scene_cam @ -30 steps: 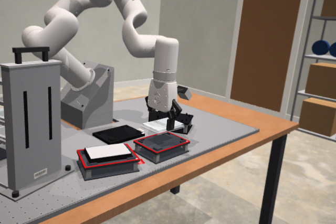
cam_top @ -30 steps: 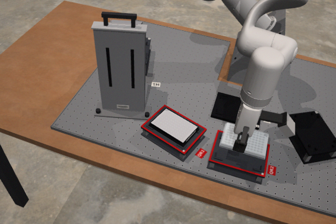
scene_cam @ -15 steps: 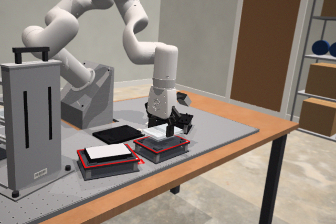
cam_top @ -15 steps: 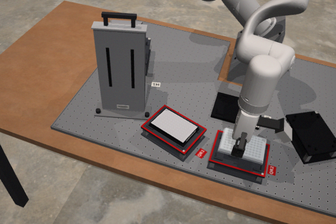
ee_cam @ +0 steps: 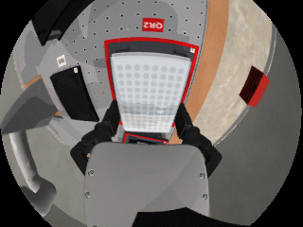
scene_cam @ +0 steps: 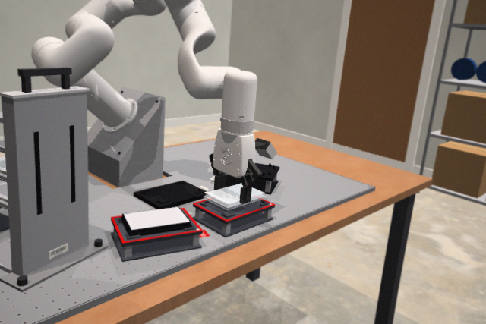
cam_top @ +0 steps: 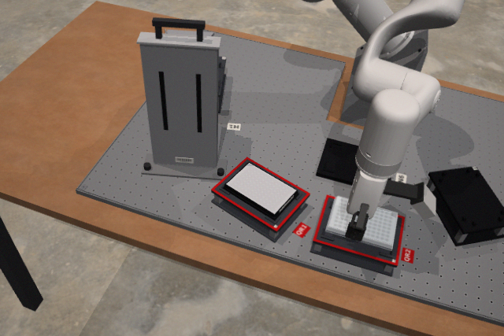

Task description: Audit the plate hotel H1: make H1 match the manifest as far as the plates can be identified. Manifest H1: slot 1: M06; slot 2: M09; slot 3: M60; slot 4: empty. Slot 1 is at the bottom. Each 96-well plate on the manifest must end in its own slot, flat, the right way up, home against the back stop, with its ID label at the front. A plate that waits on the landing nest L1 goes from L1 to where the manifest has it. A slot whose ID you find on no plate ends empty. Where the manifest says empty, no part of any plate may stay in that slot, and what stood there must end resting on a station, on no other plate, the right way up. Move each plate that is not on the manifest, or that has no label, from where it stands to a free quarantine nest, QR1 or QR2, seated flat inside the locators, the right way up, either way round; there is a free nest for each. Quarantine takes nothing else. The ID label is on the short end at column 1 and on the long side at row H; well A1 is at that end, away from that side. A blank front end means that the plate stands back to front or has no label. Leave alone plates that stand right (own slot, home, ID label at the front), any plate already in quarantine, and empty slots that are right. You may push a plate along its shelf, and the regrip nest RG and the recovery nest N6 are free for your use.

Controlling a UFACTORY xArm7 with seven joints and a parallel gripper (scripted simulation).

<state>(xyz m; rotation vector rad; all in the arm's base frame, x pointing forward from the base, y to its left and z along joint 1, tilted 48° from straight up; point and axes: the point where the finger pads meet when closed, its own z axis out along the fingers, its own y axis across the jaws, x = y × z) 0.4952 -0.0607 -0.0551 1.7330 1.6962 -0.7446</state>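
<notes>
My gripper is now 4 cm above the quarantine nest QR2 and 1 cm to the right of it. The rest, counted from my hand: flat black nest N6 (20 cm behind, 7 cm below, 2 cm to the right); plate hotel H1 (39 cm to the right, 9 cm above, 8 cm behind); white-topped plate (20 cm to the right, 3 cm below, 2 cm behind).
</notes>
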